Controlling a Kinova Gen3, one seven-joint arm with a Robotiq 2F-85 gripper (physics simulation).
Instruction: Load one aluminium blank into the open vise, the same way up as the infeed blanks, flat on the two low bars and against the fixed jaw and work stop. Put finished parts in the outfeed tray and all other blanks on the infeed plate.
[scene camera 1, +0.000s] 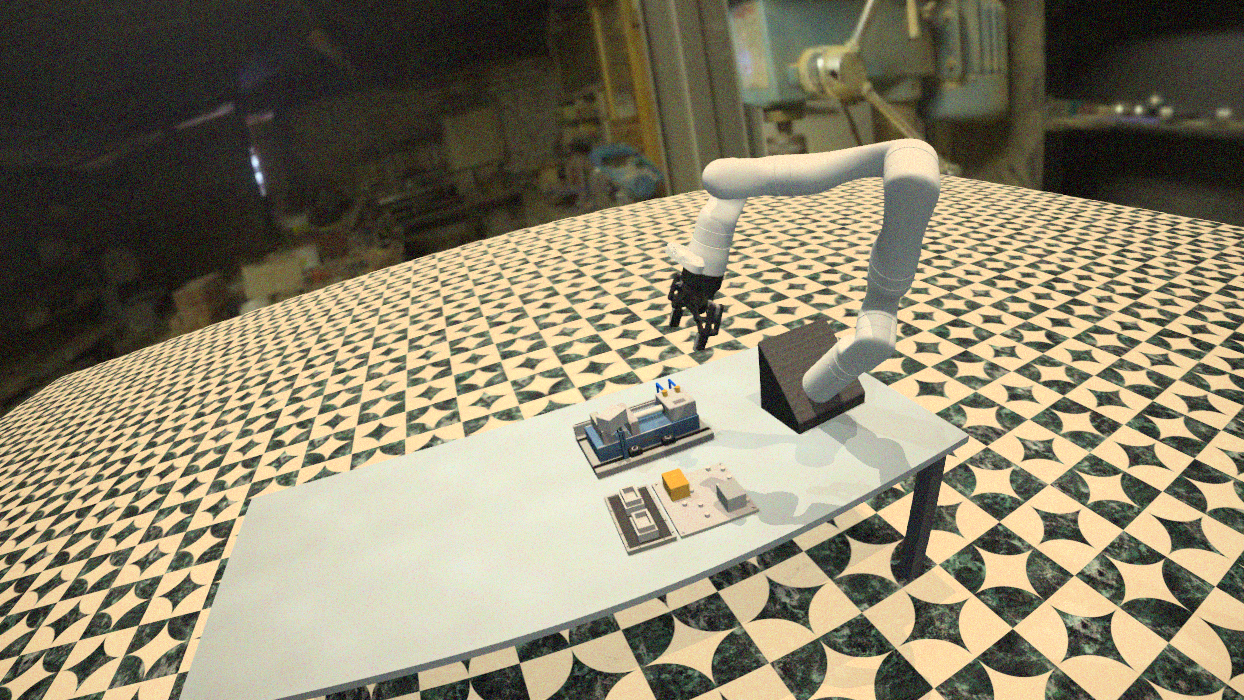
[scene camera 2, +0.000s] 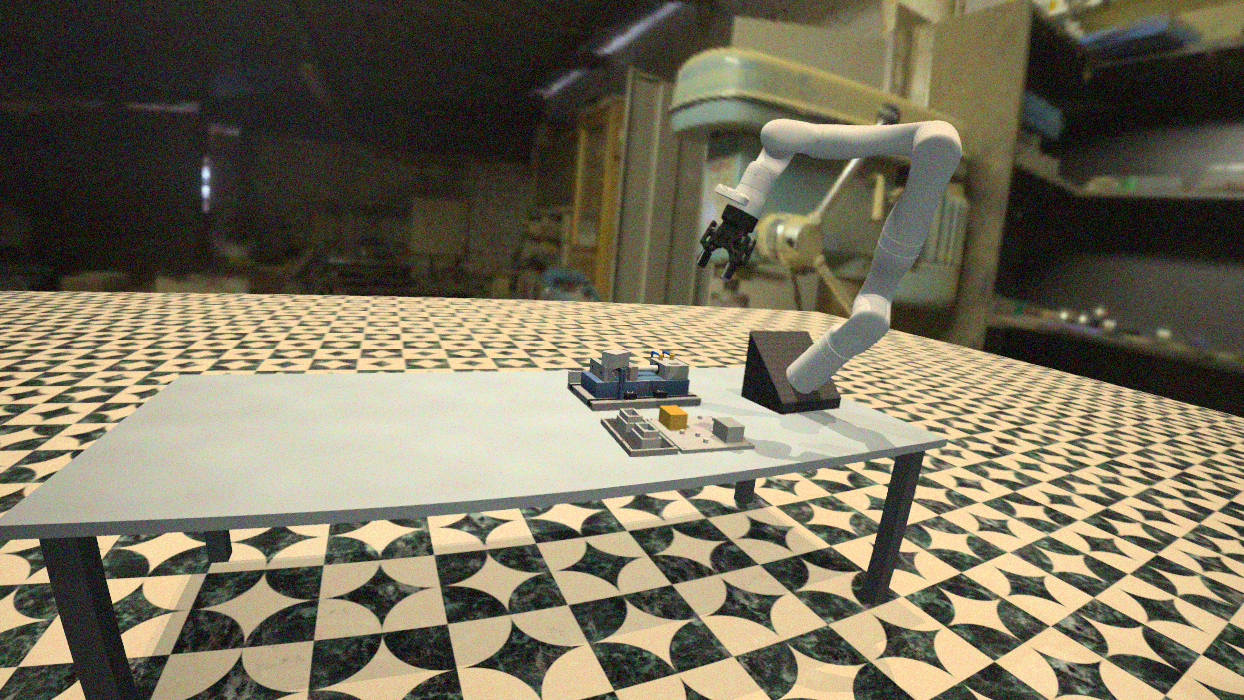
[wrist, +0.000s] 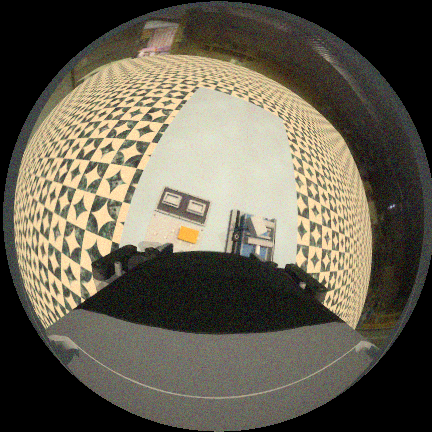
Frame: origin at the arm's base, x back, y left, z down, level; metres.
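Seen in the pictures: gripper, fingertip midpoint: (scene camera 1: 685, 338) (scene camera 2: 711, 273); arm's base, link origin: (scene camera 1: 818, 385) (scene camera 2: 800, 379).
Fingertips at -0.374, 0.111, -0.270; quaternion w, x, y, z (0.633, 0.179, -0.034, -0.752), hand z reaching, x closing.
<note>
Offsets run from my fingertips to a thing's top centre, as dx, dy, dz. "pt": to the spot under its first point. Level surfaces: height alone.
My gripper (scene camera 1: 687, 335) (scene camera 2: 715, 268) is open and empty, high above the table and well away from the vise. The blue vise @[-0.065, -0.226, +0.248] (scene camera 1: 658, 435) (scene camera 2: 643, 384) (wrist: 256, 250) stands at the back, with a gap between its end blocks. A light grey block @[-0.139, -0.178, +0.216] (scene camera 1: 613, 418) (scene camera 2: 615, 361) (wrist: 258, 226) sits askew at its left end; I cannot tell how it rests. A grey blank @[+0.029, +0.102, +0.304] (scene camera 1: 732, 494) (scene camera 2: 728, 429) and an orange block @[-0.061, +0.013, +0.304] (scene camera 1: 675, 484) (scene camera 2: 672, 417) (wrist: 188, 234) stand on the pale infeed plate @[-0.017, +0.057, +0.340] (scene camera 1: 695, 525) (wrist: 165, 226). Two pocketed parts @[pt -0.162, +0.010, +0.321] (scene camera 1: 630, 497) @[pt -0.163, +0.102, +0.321] (scene camera 1: 642, 523) lie in the dark outfeed tray (scene camera 1: 621, 517) (wrist: 184, 204).
Small blue pieces @[pt +0.038, -0.298, +0.252] (scene camera 1: 665, 384) stand on top of the vise's right end. The dark wedge-shaped arm base (scene camera 1: 804, 374) (scene camera 2: 782, 374) is at the right. Small pegs stick up from the infeed plate. The tray adjoins the plate near the front edge of the table @[dz +0.348] (scene camera 1: 391, 557) (scene camera 2: 304, 452).
</note>
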